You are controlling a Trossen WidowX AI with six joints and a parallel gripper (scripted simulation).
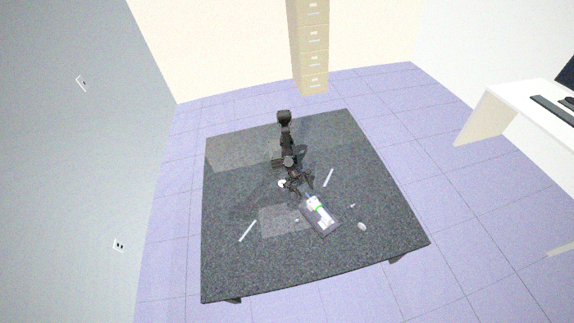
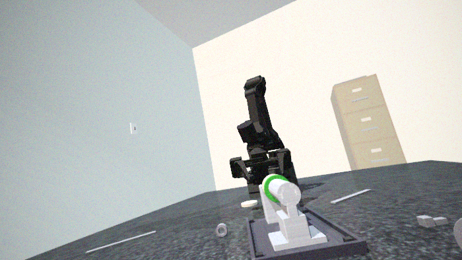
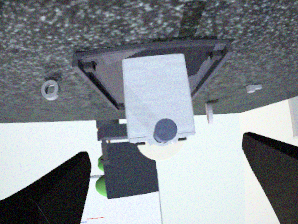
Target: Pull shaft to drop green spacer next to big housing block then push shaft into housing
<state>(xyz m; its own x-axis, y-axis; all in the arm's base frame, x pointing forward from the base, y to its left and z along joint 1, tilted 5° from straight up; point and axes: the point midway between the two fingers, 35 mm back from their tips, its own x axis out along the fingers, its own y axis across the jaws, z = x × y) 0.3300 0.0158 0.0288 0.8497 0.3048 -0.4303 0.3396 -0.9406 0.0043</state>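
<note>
My gripper tip is now 100 mm short of the grey shaft, 40 mm to the right of it and 10 mm above it. Round my gripper tip: bolt (140 mm ahead, 270 mm to the left, 90 mm below); green spacer (130 mm ahead, 50 mm to the left, 10 mm below).
</note>
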